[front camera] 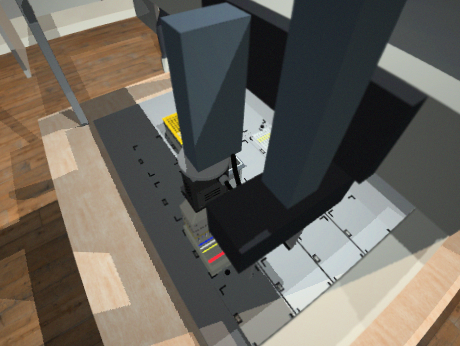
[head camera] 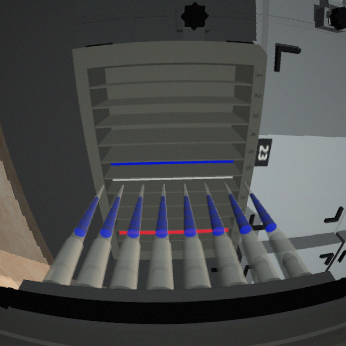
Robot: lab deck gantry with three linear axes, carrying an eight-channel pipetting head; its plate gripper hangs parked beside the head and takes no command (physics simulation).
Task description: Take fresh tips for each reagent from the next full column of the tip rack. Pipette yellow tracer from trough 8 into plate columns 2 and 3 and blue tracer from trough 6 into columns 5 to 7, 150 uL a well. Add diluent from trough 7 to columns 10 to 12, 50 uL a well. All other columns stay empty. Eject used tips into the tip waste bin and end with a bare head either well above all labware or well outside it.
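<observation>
The pipetting head (front camera: 202, 192) is over the trough rack (front camera: 216, 270) (head camera: 82, 125). Eight mounted tips (head camera: 161, 215) hold blue liquid in their visible lower parts; their ends show above the rack, but exact height is unclear. Blue liquid (front camera: 206, 242) (head camera: 172, 163) and pale diluent (head camera: 172, 178) show as lines; yellow liquid (front camera: 210, 248) shows in the front view. The yellow tip rack (front camera: 171, 125) and plate (front camera: 262, 137) with yellow wells are partly hidden. The waste bin (front camera: 240, 162) barely shows behind the head. The plate gripper hangs beside the head; its fingers are mostly hidden.
Red liquid (front camera: 216, 257) (head camera: 174, 232) shows in another trough. The gantry's tall blue-grey column (front camera: 325, 100) and black block (front camera: 275, 215) cover much of the deck. A deck label 23 (head camera: 263, 152) is right of the trough rack in the head view.
</observation>
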